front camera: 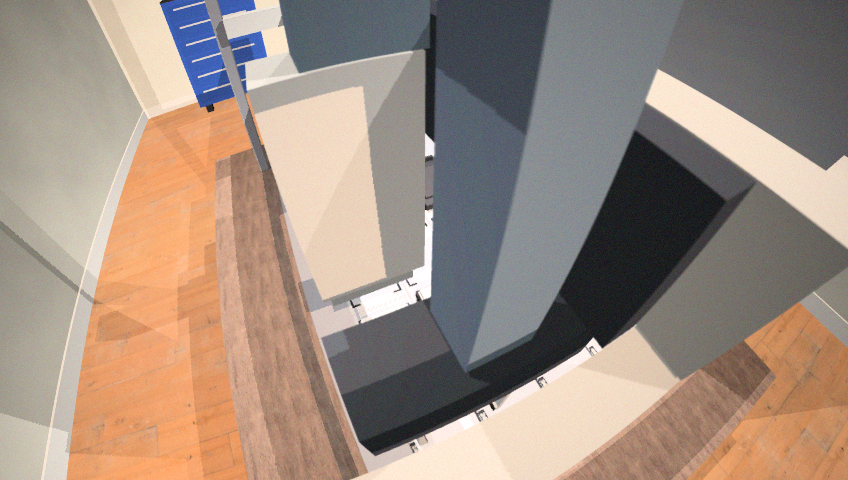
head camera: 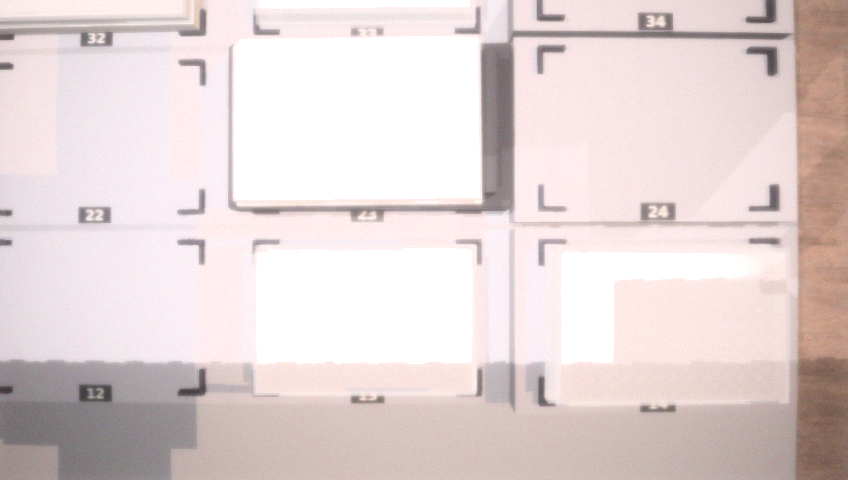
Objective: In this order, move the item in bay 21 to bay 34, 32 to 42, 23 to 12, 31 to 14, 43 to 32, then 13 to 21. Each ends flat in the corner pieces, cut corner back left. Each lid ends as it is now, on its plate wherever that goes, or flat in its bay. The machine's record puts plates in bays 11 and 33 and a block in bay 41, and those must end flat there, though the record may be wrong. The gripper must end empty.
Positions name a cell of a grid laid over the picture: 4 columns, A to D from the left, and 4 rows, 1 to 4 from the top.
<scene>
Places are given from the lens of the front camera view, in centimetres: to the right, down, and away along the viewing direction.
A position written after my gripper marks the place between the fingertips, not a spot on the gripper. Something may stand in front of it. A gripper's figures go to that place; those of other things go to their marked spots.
my gripper (front camera: C4): 3, 18, 33
grey wall panel (front camera: D1): 42, -20, 28
</scene>
